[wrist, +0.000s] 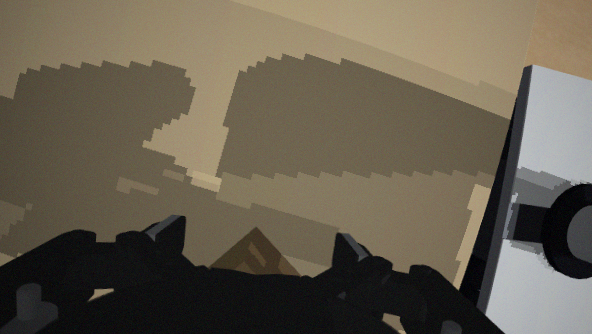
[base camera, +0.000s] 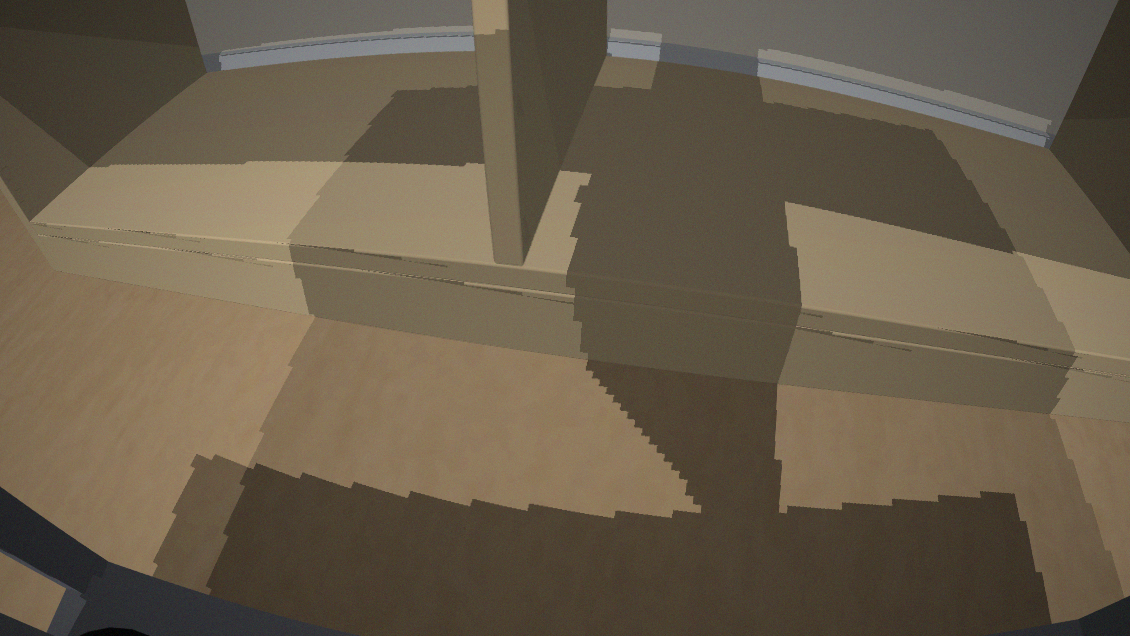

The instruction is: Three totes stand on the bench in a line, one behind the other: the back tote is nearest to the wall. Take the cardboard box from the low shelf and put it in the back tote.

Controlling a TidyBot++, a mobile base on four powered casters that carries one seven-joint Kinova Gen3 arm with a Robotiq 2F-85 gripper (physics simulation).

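Frame: origin at the arm's base, x right, y back, z down, level; millimetres.
Seen in the pictures: gripper, between the fingertips: point(wrist: 260, 241); arm's base, origin of its link: point(wrist: 589, 232).
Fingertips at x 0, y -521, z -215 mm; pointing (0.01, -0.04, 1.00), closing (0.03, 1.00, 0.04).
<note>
Offsets run from my fingertips to a thing's middle. "spot": to the spot under its first point. Level surfaces: height alone.
The cardboard box @(spot: dx +4, dy +1, dz -39 mm) point(wrist: 256, 262) shows in the wrist view as a brown corner at the bottom middle, pointing up the picture between the fingers. The rest of it is hidden behind the gripper's dark body. My gripper point(wrist: 260, 241) is open, its two fingertips wide apart on either side of that corner. The low shelf point(base camera: 181, 197) point(wrist: 325, 30) is a tan board, partly in shadow. The box and the gripper do not show in the base camera view. The bench and the three totes do not show in either view.
An upright panel @(spot: dx -62, dy +123, dz +447 mm) point(base camera: 498, 150) stands on the shelf in the base camera view. The grey wall point(base camera: 379, 11) is behind. Wooden floor @(dz +611 mm) point(base camera: 442, 418) lies in front of the shelf. My white base point(wrist: 555, 130) is at the right of the wrist view, beside the shelf.
</note>
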